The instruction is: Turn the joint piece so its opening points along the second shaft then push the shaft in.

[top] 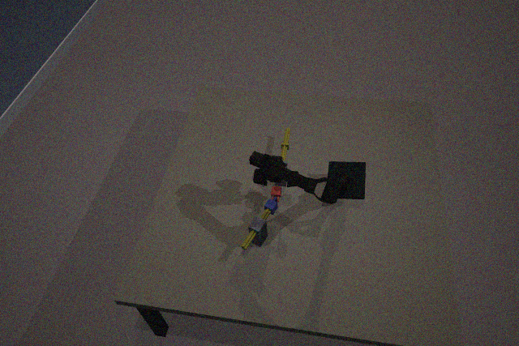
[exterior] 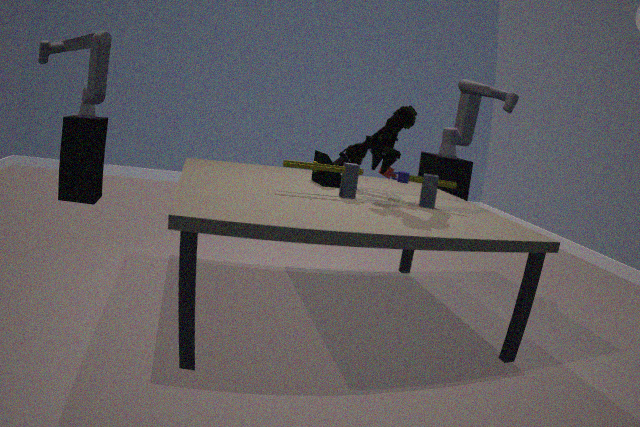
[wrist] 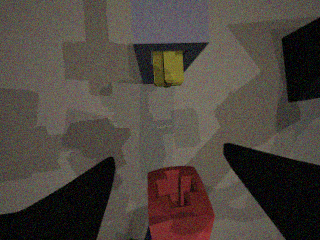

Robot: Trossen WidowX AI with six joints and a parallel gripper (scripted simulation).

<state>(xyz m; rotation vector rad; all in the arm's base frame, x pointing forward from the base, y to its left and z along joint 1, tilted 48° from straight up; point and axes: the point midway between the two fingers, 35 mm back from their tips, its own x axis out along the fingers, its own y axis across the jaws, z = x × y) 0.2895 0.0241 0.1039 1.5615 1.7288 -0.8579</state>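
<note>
The red square joint piece lies 40 mm to the left of my gripper tip.
</note>
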